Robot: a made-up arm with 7 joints. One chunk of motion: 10 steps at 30 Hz.
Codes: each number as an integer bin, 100 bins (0 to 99) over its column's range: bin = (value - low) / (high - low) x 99, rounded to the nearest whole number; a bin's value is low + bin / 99 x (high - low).
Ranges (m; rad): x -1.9..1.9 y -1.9..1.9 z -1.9..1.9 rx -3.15..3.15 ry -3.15..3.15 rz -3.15..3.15
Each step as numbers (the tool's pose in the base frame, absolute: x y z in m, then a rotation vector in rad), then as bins.
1 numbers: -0.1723 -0.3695 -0.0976 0.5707 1.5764 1.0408
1 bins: 45 40 47 58 74 66
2 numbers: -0.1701 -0.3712 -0.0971 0.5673 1.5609 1.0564
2 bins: 45 40 47 58 74 66
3 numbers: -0.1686 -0.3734 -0.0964 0.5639 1.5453 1.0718
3 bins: 45 40 47 58 74 66
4 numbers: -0.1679 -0.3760 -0.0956 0.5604 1.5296 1.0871
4 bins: 45 40 47 58 74 67
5 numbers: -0.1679 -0.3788 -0.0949 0.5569 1.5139 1.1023
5 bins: 45 40 47 58 73 67
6 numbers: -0.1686 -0.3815 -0.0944 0.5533 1.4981 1.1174
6 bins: 45 40 47 58 73 67
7 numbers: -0.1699 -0.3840 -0.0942 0.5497 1.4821 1.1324
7 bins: 45 39 47 58 73 67
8 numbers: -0.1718 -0.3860 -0.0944 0.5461 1.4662 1.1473
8 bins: 45 39 47 58 73 68
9 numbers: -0.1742 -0.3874 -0.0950 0.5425 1.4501 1.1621
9 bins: 45 39 47 58 72 68
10 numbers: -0.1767 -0.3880 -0.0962 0.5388 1.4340 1.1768
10 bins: 45 39 47 58 72 68
